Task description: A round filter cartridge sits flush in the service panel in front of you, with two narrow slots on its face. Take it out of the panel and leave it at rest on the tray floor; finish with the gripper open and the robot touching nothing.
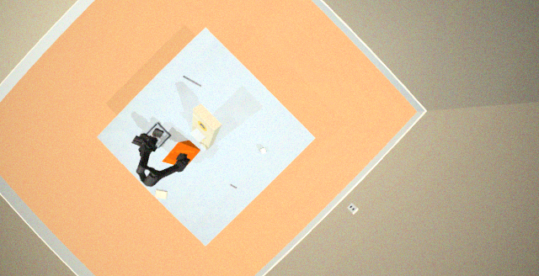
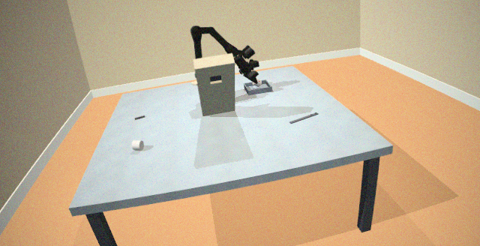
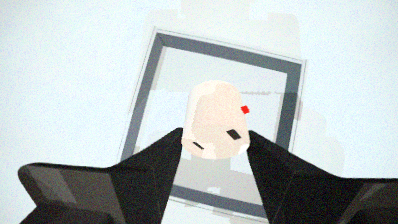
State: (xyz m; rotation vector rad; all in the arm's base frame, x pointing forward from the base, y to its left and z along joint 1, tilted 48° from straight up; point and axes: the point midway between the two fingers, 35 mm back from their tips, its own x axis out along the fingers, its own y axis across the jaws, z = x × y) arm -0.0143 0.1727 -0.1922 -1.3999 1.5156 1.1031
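The round white filter cartridge lies 10 mm to the left of my gripper tip. Round my gripper tip: short dark strip 740 mm to the right, 50 mm below, 40 mm ahead; then tray 40 mm below, 10 mm to the left.
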